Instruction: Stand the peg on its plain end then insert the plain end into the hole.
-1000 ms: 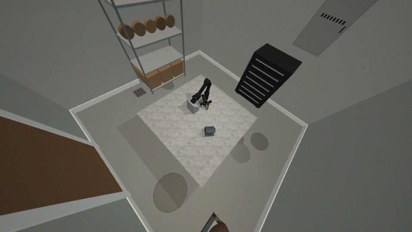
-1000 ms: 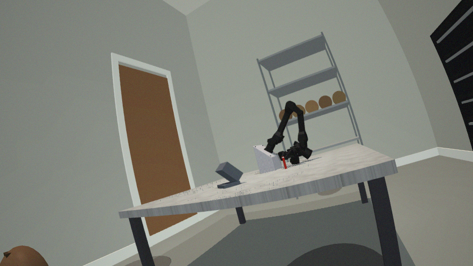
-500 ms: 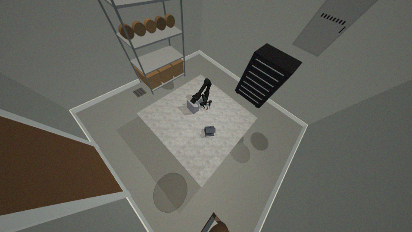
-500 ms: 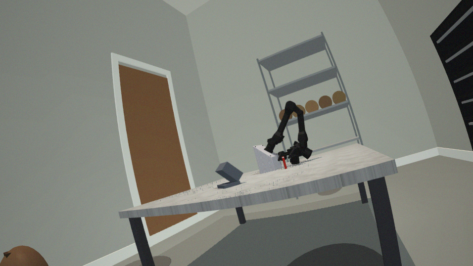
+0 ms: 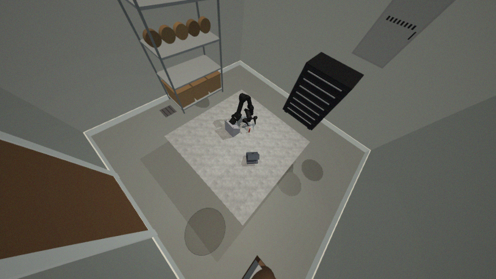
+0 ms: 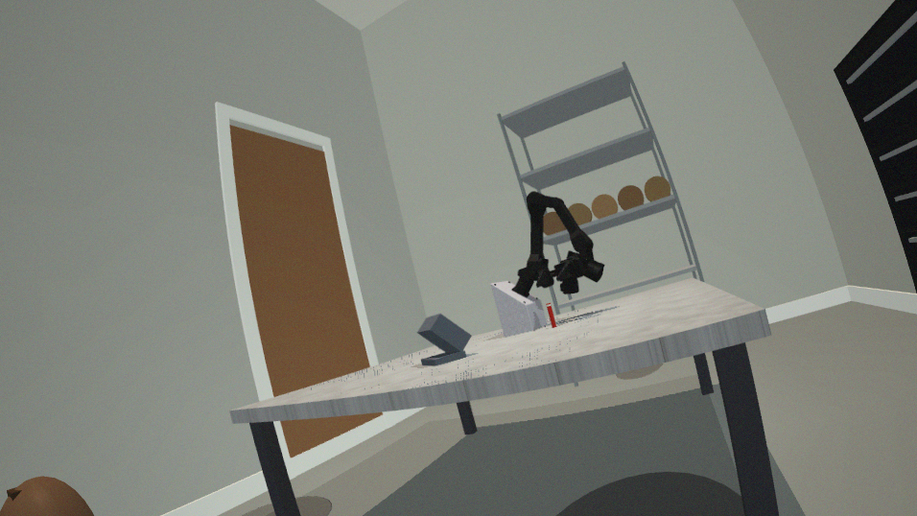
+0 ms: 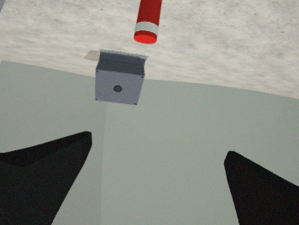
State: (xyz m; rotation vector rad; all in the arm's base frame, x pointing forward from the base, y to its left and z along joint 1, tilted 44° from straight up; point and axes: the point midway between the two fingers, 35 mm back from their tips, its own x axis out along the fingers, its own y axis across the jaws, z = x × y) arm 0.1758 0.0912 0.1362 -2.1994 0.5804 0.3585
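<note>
Now: gripper tip 1 cm past the red peg, 2 cm to the left of it and 9 cm above it. The rest, counted from my gripper tip: panel: 24 cm ahead, 29 cm to the right, 7 cm below.
</note>
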